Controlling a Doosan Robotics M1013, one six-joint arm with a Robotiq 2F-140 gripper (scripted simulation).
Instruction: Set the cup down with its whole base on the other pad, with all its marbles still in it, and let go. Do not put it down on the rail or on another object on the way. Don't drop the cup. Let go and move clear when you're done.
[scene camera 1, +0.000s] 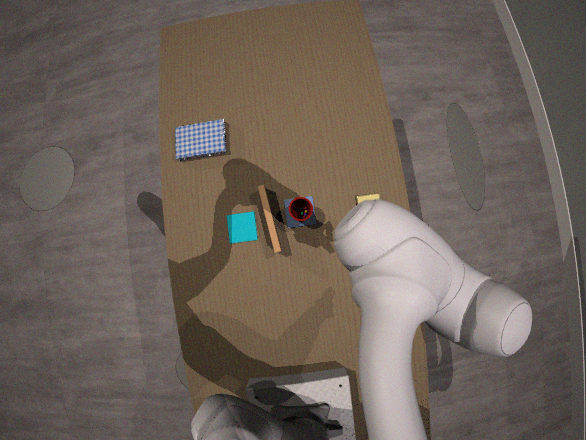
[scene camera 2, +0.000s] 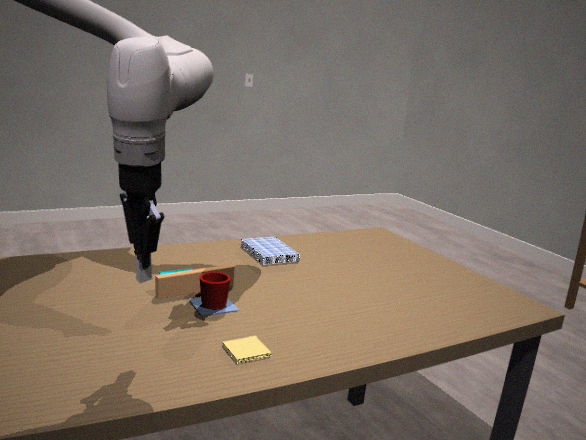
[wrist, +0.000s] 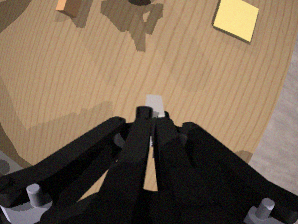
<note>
In view: my gripper (scene camera 2: 144, 279), a yellow flat block (scene camera 2: 247, 349), a wooden rail (scene camera 2: 167, 285) and a cyan pad (scene camera 1: 242, 227).
My gripper is seen too in the wrist view (wrist: 153, 107).
</note>
